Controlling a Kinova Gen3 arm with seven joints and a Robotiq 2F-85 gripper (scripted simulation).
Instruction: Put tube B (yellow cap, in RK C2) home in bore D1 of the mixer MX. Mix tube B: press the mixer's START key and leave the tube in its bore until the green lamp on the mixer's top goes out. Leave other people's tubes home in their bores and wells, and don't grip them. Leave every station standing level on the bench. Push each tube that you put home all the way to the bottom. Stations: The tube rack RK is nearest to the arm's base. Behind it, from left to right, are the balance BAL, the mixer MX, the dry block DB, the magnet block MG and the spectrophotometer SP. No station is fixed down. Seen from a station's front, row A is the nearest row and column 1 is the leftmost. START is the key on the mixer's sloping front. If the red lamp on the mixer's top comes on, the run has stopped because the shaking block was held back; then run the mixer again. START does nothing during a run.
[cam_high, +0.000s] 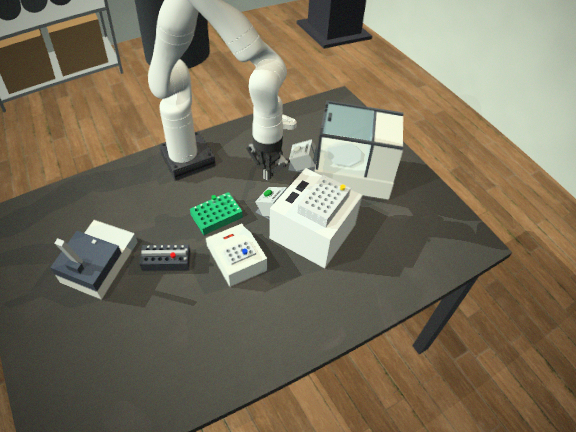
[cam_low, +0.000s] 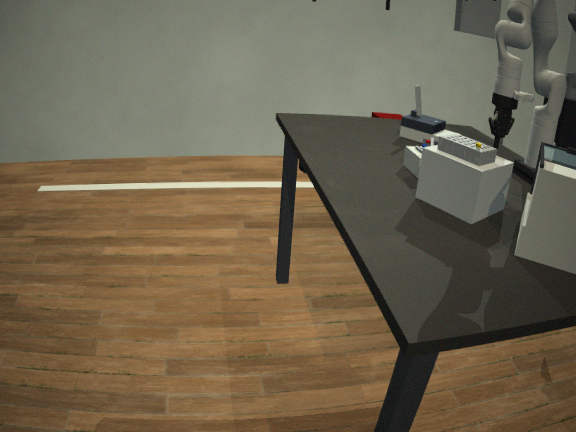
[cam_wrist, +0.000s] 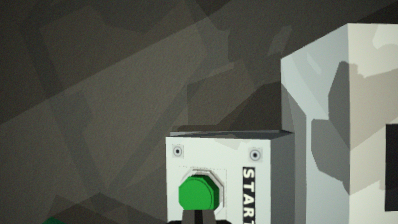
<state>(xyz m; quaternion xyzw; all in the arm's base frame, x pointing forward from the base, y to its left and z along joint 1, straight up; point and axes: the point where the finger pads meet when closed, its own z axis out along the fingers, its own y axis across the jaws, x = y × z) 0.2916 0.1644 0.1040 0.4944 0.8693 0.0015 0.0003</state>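
My gripper is now 80 mm above the green start key. From my hand the other things lie so: mixer shaking block: 150 mm ahead, 90 mm to the left; then green-capped tube: 140 mm to the right, 120 mm below, 70 mm behind; then green rack RK: 150 mm to the right, 130 mm below, 40 mm behind.
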